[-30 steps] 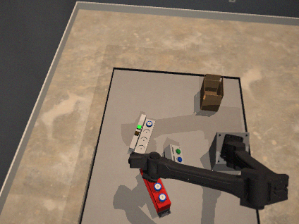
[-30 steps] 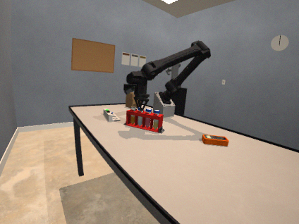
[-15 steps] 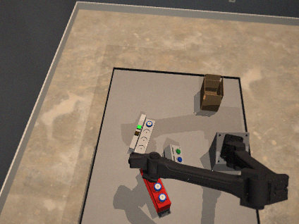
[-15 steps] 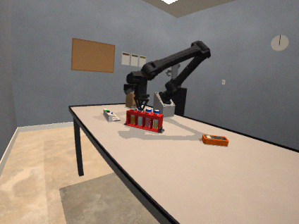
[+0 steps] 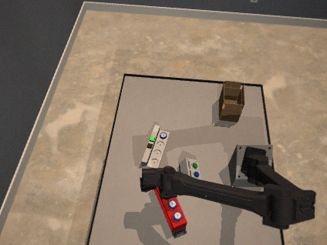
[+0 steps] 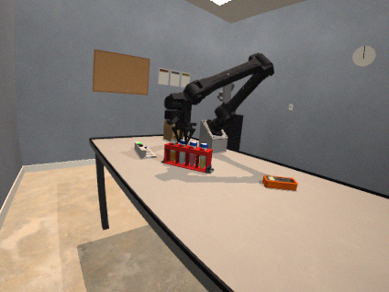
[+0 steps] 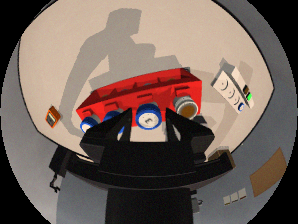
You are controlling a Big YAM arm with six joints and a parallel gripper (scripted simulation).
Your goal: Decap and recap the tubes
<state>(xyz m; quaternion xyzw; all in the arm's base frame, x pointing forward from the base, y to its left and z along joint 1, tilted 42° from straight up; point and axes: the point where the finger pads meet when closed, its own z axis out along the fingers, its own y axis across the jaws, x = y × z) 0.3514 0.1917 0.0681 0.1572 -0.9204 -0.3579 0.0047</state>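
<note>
Now: the blue tube cap 35 cm to the right of my hand, 10 cm below it and 6 cm ahead of it. Round my hand: green key 17 cm to the right, 11 cm behind, 5 cm below; key housing 15 cm to the right, 10 cm behind, 6 cm below; blue key 13 cm to the right, 12 cm behind, 5 cm below.
</note>
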